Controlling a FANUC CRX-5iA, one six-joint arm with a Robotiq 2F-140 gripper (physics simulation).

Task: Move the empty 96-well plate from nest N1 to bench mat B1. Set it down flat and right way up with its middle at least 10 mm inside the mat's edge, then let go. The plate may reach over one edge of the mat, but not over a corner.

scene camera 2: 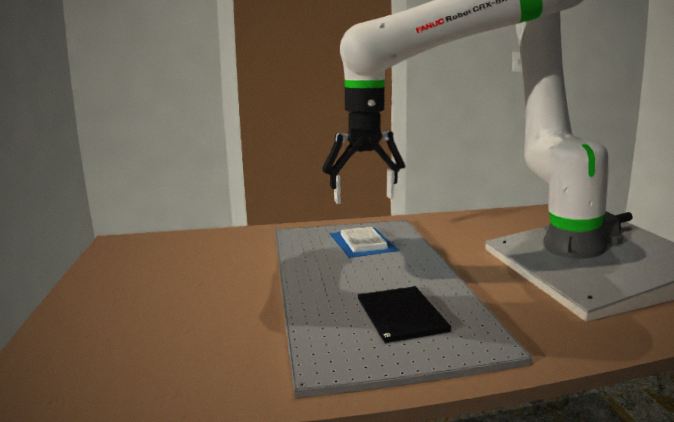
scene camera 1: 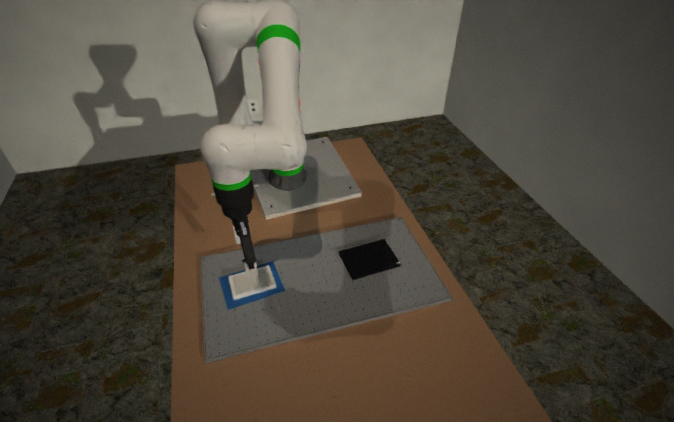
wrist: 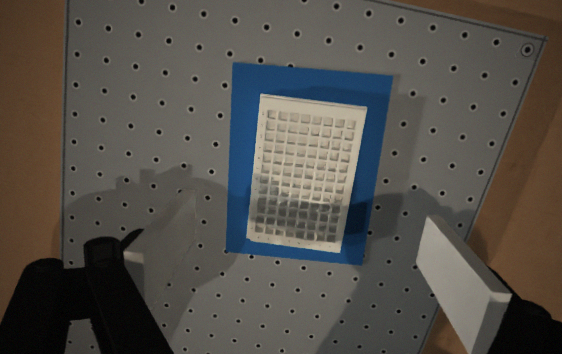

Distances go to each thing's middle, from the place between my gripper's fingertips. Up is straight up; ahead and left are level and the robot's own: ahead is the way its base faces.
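White 96-well plate [scene camera 1: 242, 286]: my gripper is 100 mm above it. Relative to my hand, the black nest [scene camera 2: 413, 314] is 40 mm ahead, 370 mm to the left and 100 mm below; the blue bench mat [scene camera 1: 224, 280] is 110 mm below. Going by their middles, the black nest is the farthest from my gripper of the things named here.
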